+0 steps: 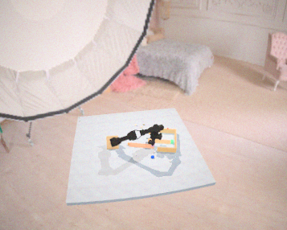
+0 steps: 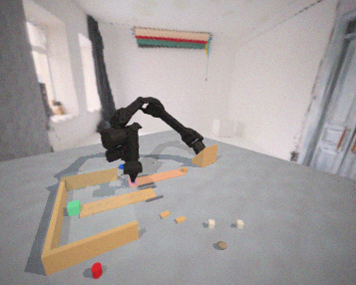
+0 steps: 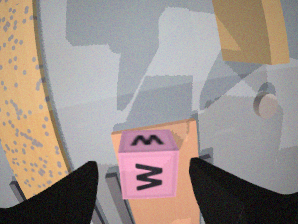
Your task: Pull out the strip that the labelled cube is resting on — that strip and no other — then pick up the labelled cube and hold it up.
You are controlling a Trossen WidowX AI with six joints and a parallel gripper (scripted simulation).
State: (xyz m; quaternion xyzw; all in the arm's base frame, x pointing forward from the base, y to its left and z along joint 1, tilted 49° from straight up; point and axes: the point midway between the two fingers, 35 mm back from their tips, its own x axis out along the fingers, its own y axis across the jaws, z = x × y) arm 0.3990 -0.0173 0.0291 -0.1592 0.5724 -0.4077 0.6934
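Now: gripper tip 1 cm above the pink cube. Also, from my gripper tip: red cylinder (25 cm to the left, 21 cm ahead, 2 cm below); pale orange strip (11 cm behind, 3 cm below, 2 cm to the left); blue cylinder (16 cm to the right, 3 cm behind, 2 cm below).
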